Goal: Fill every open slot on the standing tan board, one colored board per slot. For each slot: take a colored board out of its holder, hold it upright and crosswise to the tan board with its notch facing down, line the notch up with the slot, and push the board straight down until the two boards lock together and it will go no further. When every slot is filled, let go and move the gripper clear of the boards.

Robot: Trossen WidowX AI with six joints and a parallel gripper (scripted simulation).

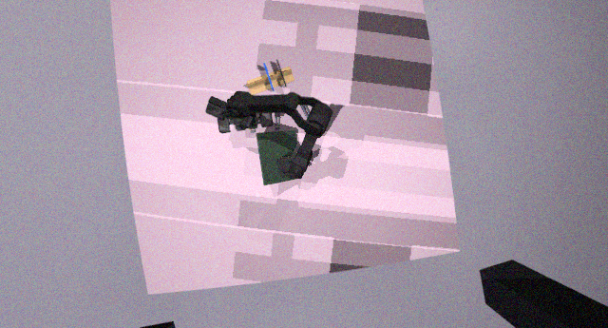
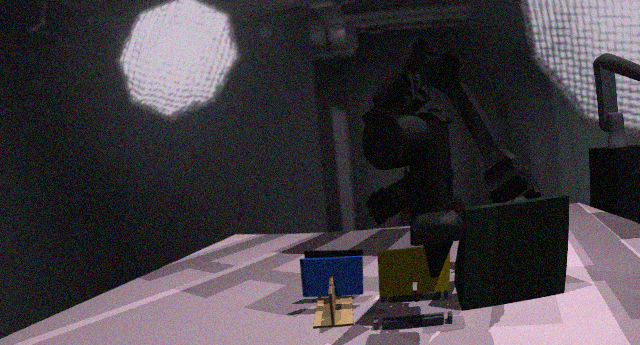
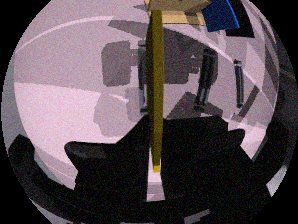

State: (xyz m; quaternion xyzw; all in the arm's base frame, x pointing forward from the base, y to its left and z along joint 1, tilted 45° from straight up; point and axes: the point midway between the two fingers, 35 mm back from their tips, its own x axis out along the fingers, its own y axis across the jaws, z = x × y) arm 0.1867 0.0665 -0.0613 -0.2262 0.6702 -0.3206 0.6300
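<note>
My gripper tip is 150 mm short of the blue board, 110 mm to the left of it and 30 mm above it. Also, from my gripper tip: tan board 160 mm ahead, 110 mm to the right, 50 mm below; then yellow board 30 mm ahead; then black board 160 mm to the right, 160 mm ahead, 30 mm below.
</note>
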